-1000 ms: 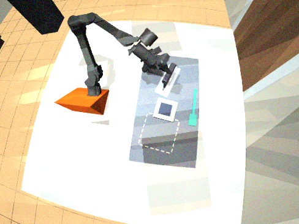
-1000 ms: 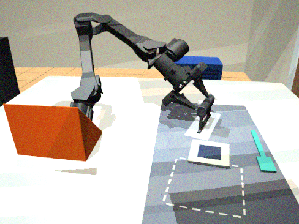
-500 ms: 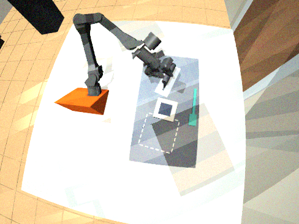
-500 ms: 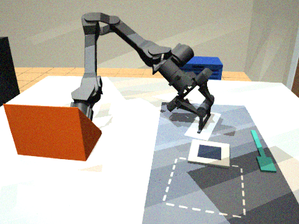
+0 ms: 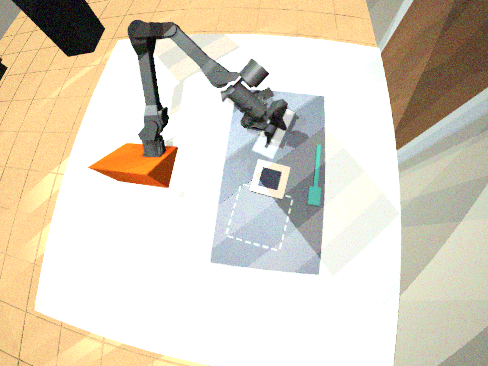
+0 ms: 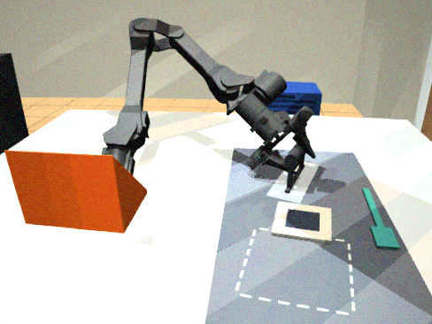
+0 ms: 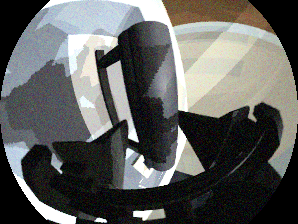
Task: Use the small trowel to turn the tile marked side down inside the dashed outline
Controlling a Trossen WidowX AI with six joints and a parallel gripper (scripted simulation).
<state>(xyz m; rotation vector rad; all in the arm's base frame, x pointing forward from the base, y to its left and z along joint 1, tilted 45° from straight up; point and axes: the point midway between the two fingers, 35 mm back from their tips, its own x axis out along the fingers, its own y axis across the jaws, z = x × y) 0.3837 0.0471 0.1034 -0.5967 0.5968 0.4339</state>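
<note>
Now: gripper tip 12 cm to the left of the grey mat, 7 cm above it and 1 cm past it. The rest, counted from my gripper tip: tile (15 cm to the right, 5 cm below, 2 cm behind); then small trowel (2 cm behind, 1 cm to the left, 1 cm below); then teal flat tool (15 cm to the right, 13 cm ahead, 5 cm below).
</note>
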